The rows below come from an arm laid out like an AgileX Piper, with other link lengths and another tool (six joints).
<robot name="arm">
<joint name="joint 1" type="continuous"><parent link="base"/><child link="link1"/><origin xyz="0 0 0.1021" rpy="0 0 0"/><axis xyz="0 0 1"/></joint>
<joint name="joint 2" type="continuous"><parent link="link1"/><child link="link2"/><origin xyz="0 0 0" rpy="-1.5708 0 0"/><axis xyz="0 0 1"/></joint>
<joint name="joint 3" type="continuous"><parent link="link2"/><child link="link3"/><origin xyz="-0.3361 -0.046 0" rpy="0 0 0"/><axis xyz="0 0 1"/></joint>
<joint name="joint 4" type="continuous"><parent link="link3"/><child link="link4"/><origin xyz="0.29 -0.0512 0" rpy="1.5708 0 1.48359"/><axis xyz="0 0 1"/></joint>
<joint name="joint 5" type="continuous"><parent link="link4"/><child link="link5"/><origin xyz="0 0 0" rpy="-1.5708 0 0"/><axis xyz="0 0 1"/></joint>
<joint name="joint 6" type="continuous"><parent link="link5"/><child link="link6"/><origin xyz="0 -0.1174 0" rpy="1.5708 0 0"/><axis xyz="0 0 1"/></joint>
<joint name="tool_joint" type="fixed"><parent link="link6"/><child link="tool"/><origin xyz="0.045 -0.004 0.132" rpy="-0.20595 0 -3.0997"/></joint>
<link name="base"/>
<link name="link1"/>
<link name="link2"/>
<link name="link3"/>
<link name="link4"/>
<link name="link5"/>
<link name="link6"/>
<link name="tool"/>
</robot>
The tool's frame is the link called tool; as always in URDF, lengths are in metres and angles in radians. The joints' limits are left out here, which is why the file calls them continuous.
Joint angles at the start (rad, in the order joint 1, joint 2, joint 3, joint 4, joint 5, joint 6):
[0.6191, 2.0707, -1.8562, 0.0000, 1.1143, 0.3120]
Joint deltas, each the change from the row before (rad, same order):
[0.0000, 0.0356, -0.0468, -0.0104, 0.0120, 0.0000]
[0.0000, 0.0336, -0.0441, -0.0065, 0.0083, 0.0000]
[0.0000, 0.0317, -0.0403, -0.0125, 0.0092, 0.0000]
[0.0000, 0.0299, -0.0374, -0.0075, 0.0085, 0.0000]
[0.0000, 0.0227, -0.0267, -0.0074, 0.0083, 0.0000]
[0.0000, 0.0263, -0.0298, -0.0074, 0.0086, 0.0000]
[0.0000, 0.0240, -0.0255, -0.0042, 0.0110, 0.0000]
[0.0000, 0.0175, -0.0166, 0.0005, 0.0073, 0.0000]
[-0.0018, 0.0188, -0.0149, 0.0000, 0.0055, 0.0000]
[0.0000, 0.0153, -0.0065, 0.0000, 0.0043, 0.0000]
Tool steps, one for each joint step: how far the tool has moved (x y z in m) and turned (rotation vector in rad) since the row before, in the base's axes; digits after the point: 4 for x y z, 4 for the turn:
[0.0092, 0.0034, -0.0042, -0.0089, -0.0053, 0.0012]
[0.0086, 0.0042, -0.0041, -0.0040, -0.0055, 0.0006]
[0.0083, 0.0021, -0.0046, -0.0105, -0.0067, 0.0011]
[0.0069, 0.0026, -0.0048, -0.0067, -0.0035, 0.0004]
[0.0047, 0.0011, -0.0044, -0.0085, -0.0008, 0.0003]
[0.0051, 0.0013, -0.0056, -0.0090, -0.0002, 0.0002]
[0.0032, 0.0009, -0.0059, -0.0090, 0.0053, -0.0002]
[0.0015, 0.0012, -0.0050, -0.0044, 0.0069, -0.0004]
[0.0021, 0.0002, -0.0063, -0.0055, 0.0076, -0.0021]
[0.0000, 0.0000, -0.0070, -0.0076, 0.0107, -0.0002]

